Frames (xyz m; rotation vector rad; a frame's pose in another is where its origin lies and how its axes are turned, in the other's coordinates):
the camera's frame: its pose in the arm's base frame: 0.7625 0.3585 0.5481 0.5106 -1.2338 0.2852
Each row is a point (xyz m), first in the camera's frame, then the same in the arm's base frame.
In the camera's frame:
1: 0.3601 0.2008 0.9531
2: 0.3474 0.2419 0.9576
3: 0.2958 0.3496 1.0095
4: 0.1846 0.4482 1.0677
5: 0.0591 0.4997 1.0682
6: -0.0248 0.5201 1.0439
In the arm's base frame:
1: -0.0029 0.0146 1.1599
2: -0.0301 0.0482 1.1578
3: -0.1400 0.1167 1.1446
4: -0.2696 0.1780 1.0745
5: -0.3340 0.2298 0.9669
6: -0.3501 0.2652 0.8860

